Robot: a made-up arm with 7 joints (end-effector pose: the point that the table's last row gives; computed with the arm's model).
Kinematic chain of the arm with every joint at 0, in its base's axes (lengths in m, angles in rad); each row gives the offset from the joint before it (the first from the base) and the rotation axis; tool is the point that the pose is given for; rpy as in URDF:
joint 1: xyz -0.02 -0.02 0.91 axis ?
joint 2: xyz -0.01 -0.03 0 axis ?
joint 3: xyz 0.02 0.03 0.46 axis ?
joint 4: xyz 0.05 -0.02 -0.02 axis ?
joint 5: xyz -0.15 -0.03 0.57 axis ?
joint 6: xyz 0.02 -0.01 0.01 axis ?
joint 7: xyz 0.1 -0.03 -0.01 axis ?
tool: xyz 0.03 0.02 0 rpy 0.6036 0.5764 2.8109
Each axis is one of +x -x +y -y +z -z.
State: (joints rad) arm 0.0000 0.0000 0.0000 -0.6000 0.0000 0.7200 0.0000
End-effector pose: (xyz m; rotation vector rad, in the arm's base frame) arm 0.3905 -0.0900 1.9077 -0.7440 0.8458 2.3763
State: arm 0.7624 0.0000 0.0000 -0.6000 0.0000 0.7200 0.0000
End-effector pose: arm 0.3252 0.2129 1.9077 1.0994 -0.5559 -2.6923
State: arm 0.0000 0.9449 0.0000 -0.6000 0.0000 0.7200 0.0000
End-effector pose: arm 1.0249 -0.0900 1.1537 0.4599 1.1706 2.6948
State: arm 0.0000 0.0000 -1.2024 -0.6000 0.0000 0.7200 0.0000
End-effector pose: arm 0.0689 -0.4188 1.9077 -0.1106 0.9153 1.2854
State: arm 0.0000 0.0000 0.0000 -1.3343 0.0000 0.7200 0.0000
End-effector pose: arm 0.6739 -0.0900 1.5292 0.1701 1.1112 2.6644
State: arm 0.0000 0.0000 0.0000 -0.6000 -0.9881 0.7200 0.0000
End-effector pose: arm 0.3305 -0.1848 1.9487 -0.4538 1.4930 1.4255
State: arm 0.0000 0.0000 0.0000 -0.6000 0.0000 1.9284 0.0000
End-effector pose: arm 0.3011 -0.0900 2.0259 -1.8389 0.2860 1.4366
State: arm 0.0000 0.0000 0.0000 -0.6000 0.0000 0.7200 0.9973
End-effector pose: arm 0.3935 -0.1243 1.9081 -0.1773 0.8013 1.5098
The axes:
joint 1: +z
joint 2: +y
joint 3: +z
joint 4: -y
joint 5: +z
joint 6: -y
joint 7: -z

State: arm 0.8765 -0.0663 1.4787 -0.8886 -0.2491 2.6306 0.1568
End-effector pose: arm -0.3062 0.2565 1.9566 1.1678 2.0752 -1.3846
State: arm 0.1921 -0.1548 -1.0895 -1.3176 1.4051 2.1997 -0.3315
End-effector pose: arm 0.2204 -0.6284 1.6922 -1.2185 -0.5102 0.9194
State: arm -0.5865 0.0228 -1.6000 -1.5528 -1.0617 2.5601 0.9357
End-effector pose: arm -0.4072 -0.6118 1.5995 -0.0350 1.7876 -0.3898
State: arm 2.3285 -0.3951 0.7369 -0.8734 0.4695 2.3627 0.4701
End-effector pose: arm -0.1696 -0.1771 2.0238 -0.4644 1.6685 -1.2194
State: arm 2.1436 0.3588 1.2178 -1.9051 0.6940 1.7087 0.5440
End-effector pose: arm -0.8354 -0.0335 1.0816 0.1196 -0.5583 -0.7678
